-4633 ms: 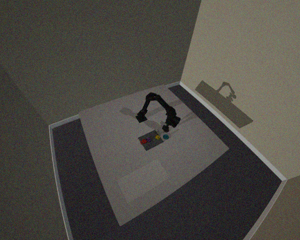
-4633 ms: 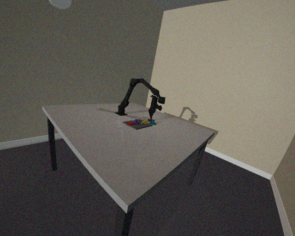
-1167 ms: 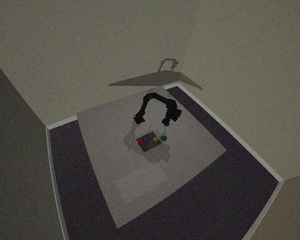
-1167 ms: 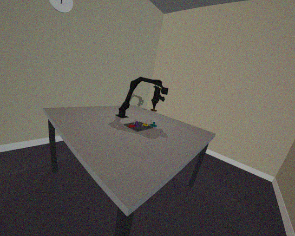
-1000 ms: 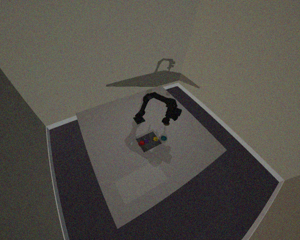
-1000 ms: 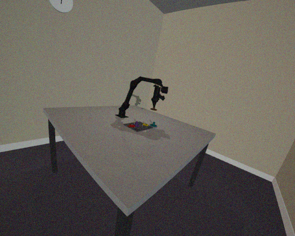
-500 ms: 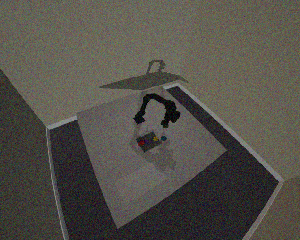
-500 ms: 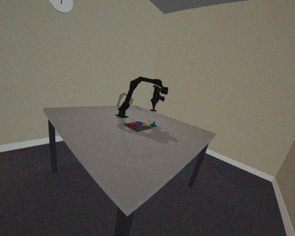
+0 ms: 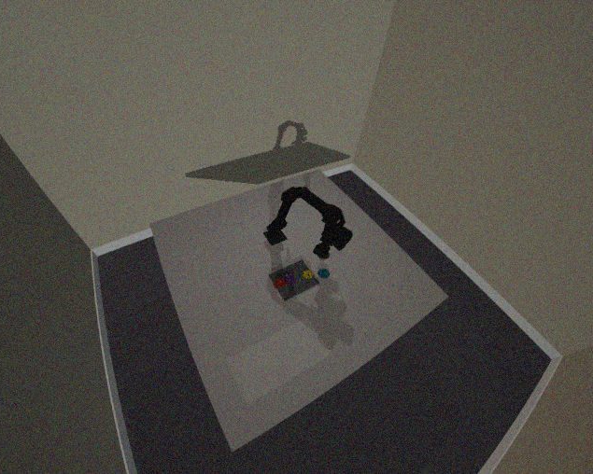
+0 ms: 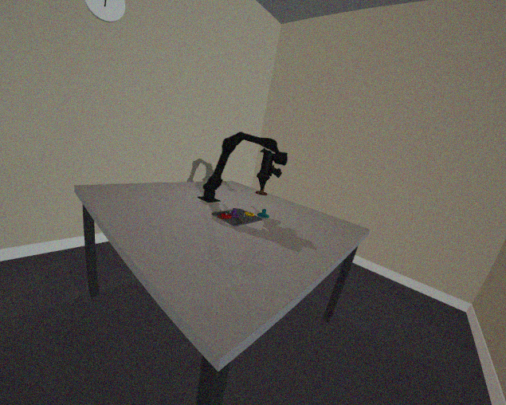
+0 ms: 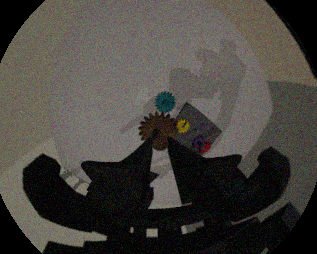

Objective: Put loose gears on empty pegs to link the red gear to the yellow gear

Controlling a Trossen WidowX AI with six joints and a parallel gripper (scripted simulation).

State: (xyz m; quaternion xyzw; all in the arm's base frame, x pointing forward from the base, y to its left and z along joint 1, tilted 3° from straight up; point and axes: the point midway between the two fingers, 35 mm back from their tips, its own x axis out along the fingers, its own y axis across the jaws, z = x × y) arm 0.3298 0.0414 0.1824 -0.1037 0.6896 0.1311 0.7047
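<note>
Now: gripper tip 4 cm past the purple gear, 18 cm to the left of it and 12 cm above it. The rest, counted from my gripper tip: brown gear (1 cm below); yellow gear (9 cm to the right, 13 cm below); teal gear (4 cm ahead, 1 cm to the right, 13 cm below).
</note>
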